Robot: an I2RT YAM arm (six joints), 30 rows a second.
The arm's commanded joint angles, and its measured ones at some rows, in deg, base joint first. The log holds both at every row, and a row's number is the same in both.
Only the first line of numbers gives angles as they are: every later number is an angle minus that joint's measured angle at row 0.
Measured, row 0: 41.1 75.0 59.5 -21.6 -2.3 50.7
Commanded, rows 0 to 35: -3.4 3.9 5.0 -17.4 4.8 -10.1; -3.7 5.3 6.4 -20.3 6.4 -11.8; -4.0 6.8 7.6 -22.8 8.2 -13.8; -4.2 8.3 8.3 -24.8 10.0 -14.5; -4.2 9.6 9.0 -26.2 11.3 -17.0; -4.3 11.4 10.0 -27.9 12.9 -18.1; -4.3 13.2 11.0 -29.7 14.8 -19.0; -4.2 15.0 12.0 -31.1 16.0 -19.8; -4.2 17.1 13.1 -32.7 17.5 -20.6; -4.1 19.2 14.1 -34.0 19.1 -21.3; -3.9 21.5 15.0 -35.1 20.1 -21.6; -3.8 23.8 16.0 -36.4 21.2 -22.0; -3.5 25.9 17.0 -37.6 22.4 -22.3; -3.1 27.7 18.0 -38.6 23.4 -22.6; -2.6 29.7 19.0 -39.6 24.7 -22.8; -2.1 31.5 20.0 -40.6 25.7 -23.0; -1.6 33.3 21.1 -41.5 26.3 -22.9; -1.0 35.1 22.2 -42.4 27.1 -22.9; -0.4 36.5 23.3 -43.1 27.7 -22.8; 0.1 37.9 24.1 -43.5 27.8 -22.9; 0.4 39.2 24.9 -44.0 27.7 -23.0; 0.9 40.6 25.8 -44.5 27.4 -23.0; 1.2 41.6 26.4 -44.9 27.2 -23.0; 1.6 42.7 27.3 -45.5 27.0 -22.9; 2.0 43.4 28.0 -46.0 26.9 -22.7; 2.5 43.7 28.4 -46.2 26.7 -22.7; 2.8 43.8 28.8 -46.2 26.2 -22.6; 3.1 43.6 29.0 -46.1 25.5 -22.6; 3.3 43.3 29.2 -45.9 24.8 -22.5; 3.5 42.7 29.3 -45.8 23.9 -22.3; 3.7 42.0 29.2 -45.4 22.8 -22.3; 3.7 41.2 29.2 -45.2 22.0 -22.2; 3.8 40.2 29.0 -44.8 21.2 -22.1; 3.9 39.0 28.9 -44.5 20.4 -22.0; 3.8 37.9 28.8 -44.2 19.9 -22.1; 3.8 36.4 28.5 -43.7 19.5 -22.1
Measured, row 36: 3.4 41.5 27.9 -42.9 21.7 -22.6
